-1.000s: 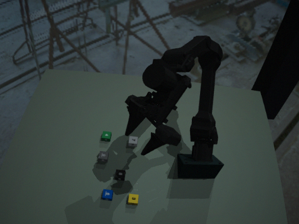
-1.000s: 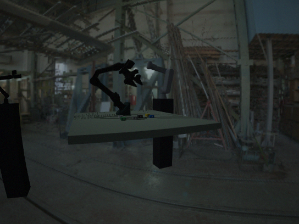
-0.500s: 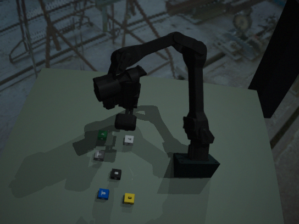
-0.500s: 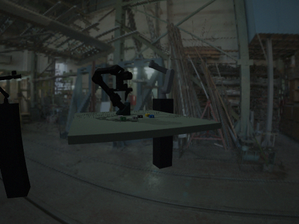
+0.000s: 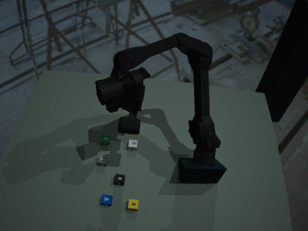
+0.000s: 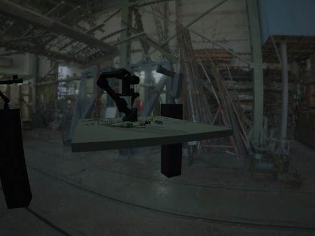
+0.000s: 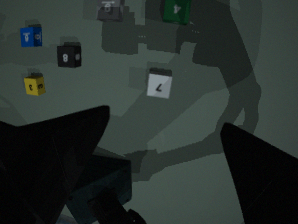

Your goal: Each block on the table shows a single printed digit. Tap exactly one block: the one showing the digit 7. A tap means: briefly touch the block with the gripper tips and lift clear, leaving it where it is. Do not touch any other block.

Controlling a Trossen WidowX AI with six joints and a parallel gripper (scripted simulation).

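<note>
Now: the white block 10 mm to the left of my gripper tip and 120 mm below it. The rest, counted from my gripper tip: grey block (100 mm ahead, 80 mm to the left, 120 mm below); green block (100 mm ahead, 10 mm to the right, 120 mm below); black block (30 mm ahead, 150 mm to the left, 120 mm below).
</note>
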